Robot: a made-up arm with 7 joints. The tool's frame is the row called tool. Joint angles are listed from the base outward.
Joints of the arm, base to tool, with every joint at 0 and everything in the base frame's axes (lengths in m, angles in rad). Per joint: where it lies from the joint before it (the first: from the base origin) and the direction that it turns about. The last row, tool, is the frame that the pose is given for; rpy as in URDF.
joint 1: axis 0 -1 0 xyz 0.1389 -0.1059 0.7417
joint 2: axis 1 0 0 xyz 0.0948 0.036 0.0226
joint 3: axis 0 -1 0 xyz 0.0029 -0.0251 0.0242
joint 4: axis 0 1 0 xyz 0.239 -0.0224 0.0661
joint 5: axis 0 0 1 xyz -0.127 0.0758 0.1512
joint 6: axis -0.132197 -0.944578 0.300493 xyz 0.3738 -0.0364 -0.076
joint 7: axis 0 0 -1 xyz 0.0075 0.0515 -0.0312
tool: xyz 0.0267 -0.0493 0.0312 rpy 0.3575 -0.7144 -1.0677
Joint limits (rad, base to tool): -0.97..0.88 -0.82..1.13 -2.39..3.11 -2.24..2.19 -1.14..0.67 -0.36..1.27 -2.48..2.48
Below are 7 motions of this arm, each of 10 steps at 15 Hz.
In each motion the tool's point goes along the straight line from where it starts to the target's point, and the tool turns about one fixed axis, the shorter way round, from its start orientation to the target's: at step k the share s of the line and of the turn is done. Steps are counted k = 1, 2, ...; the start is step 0. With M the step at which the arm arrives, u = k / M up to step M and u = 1 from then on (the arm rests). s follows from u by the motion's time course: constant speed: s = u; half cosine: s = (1 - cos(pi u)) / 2; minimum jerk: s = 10 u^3 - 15 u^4 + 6 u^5.
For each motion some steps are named. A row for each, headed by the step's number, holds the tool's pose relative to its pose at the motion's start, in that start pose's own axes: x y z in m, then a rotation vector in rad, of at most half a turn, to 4 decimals.
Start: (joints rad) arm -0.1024 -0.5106 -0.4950 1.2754 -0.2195 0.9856 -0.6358
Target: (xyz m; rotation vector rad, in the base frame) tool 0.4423 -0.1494 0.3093 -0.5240 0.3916 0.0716
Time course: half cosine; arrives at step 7
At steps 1, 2, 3, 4, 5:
1: -0.0029 0.0087 -0.0054 -0.0051 0.0087 0.0094
2: -0.0109 0.0333 -0.0207 -0.0192 0.0333 0.0357
3: -0.0225 0.0687 -0.0427 -0.0397 0.0687 0.0737
4: -0.0354 0.1080 -0.0671 -0.0625 0.1080 0.1158
5: -0.0470 0.1434 -0.0891 -0.0830 0.1434 0.1538

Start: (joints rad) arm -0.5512 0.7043 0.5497 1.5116 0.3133 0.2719 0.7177
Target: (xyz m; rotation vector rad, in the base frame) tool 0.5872 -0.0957 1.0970 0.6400 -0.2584 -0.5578
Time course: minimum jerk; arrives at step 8
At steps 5, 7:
5: -0.1168 -0.2015 0.2698 0.7588 -0.3533 0.4845
7: -0.1585 -0.2735 0.3662 1.0301 -0.4796 0.6578

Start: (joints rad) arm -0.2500 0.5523 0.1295 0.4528 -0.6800 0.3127 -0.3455
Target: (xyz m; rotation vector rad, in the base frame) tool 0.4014 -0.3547 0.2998 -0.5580 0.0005 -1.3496
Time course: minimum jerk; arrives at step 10
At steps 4, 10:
4: -0.0585 -0.0855 -0.0812 -0.1818 -0.0105 -0.0454
10: -0.1844 -0.2692 -0.2557 -0.5728 -0.0329 -0.1430

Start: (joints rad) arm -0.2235 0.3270 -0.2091 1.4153 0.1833 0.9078 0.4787
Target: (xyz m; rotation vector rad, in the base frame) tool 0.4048 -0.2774 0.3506 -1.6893 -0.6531 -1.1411
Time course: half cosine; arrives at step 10
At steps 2, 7, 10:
2: 0.0224 -0.0235 -0.0152 -0.0857 -0.1267 -0.0725
7: 0.1865 -0.1955 -0.1263 -0.7126 -1.0531 -0.6029
10: 0.2349 -0.2463 -0.1591 -0.8976 -1.3265 -0.7594

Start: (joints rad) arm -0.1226 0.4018 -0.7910 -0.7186 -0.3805 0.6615 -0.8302
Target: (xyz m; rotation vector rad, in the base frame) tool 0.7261 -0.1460 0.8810 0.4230 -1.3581 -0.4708
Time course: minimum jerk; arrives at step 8
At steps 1, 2, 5, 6, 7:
1: 0.0031 0.0021 0.0014 0.0012 -0.0037 -0.0016
2: 0.0198 0.0135 0.0087 0.0081 -0.0240 -0.0102
5: 0.1384 0.0946 0.0612 0.0564 -0.1679 -0.0718
6: 0.1712 0.1170 0.0757 0.0697 -0.2077 -0.0888
7: 0.1879 0.1284 0.0831 0.0765 -0.2279 -0.0974

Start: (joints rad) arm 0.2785 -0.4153 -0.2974 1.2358 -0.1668 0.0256 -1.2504
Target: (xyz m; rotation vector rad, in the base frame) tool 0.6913 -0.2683 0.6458 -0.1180 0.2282 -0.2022
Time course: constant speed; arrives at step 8
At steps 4, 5, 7, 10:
4: 0.0376 -0.0220 0.0217 -0.0510 -0.1268 0.0268
5: 0.0470 -0.0275 0.0271 -0.0638 -0.1586 0.0335
7: 0.0658 -0.0385 0.0380 -0.0893 -0.2220 0.0469
10: 0.0752 -0.0440 0.0434 -0.1020 -0.2537 0.0536

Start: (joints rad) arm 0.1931 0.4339 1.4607 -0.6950 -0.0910 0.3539 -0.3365
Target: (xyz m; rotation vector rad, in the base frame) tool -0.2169 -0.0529 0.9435 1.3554 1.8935 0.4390
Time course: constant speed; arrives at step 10
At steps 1, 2, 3, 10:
1: 0.0099 0.0168 0.0248 0.0538 -0.0798 0.1360
2: 0.0198 0.0335 0.0495 0.1075 -0.1597 0.2720
3: 0.0297 0.0503 0.0743 0.1613 -0.2395 0.4080
10: 0.0991 0.1676 0.2477 0.5377 -0.7984 1.3601

